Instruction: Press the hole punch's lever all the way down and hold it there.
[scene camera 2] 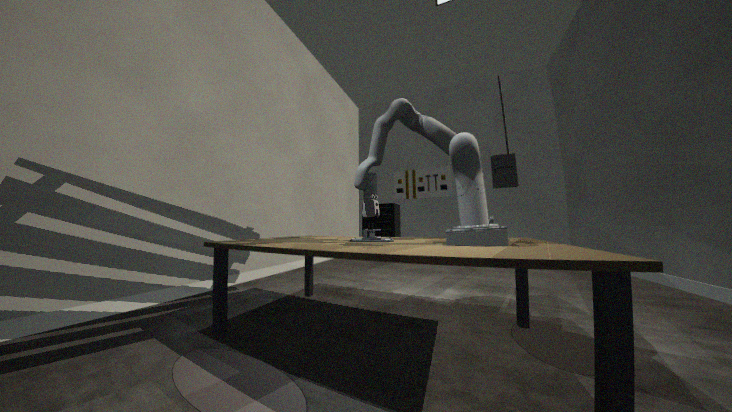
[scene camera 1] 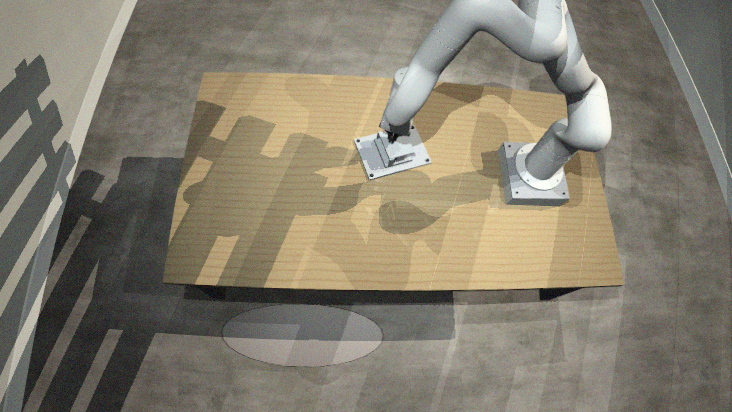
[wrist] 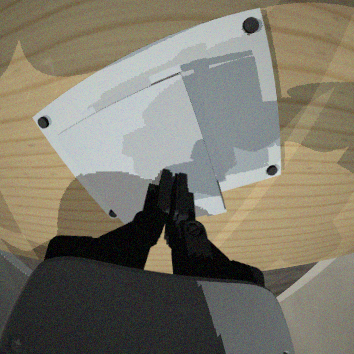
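Note:
The hole punch is a pale grey plate (scene camera 1: 364, 156) (scene camera 2: 385, 239) (wrist: 225, 36) with dark screws at its corners, lying on the table. Its wide, flat lever (scene camera 1: 400, 149) (wrist: 160, 115) lies over the plate and looks low and nearly level, but its exact tilt is too small to tell. My gripper (scene camera 1: 392, 138) (scene camera 2: 370, 230) (wrist: 169, 185) is shut and empty, pointing down. Its dark fingertips are at the lever's upper surface near one end and appear to touch it. In the wrist view the fingers hide part of that end.
The wooden table (scene camera 1: 327, 245) (scene camera 2: 512, 253) carries my arm's square base (scene camera 1: 537, 196) (scene camera 2: 476, 237), to the right of the punch in scene camera 1. A dark cabinet (scene camera 2: 390, 220) stands behind the table in scene camera 2. The arm arches over the table's back edge in scene camera 1.

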